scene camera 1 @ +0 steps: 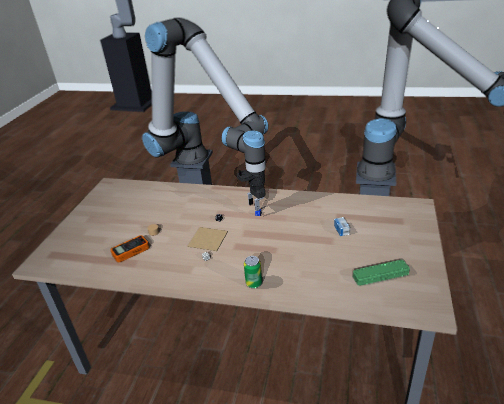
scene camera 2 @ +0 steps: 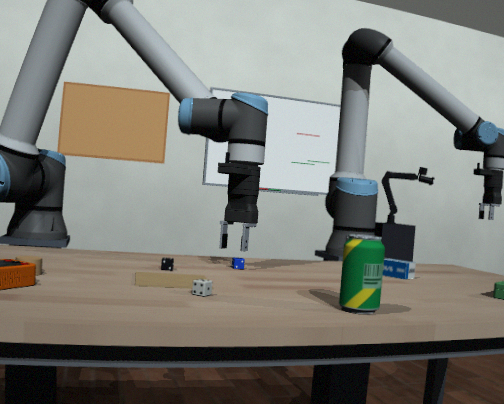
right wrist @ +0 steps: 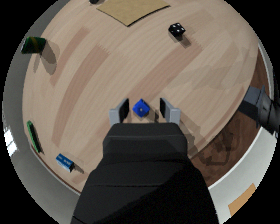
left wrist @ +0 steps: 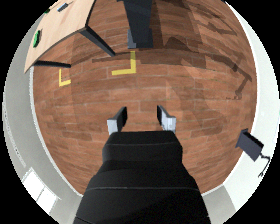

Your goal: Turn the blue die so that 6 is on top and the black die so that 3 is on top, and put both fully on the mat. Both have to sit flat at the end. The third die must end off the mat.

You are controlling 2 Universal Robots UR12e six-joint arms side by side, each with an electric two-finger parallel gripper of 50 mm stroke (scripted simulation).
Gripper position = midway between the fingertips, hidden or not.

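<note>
The left gripper [left wrist: 142,112] is in the scene, and so is the right gripper [scene camera 2: 233,249]; the right wrist view also has the right gripper [right wrist: 144,104]. There is a tan mat [scene camera 2: 147,279], which is out of frame in the left wrist view, and there is a green block [scene camera 1: 372,274].
</note>
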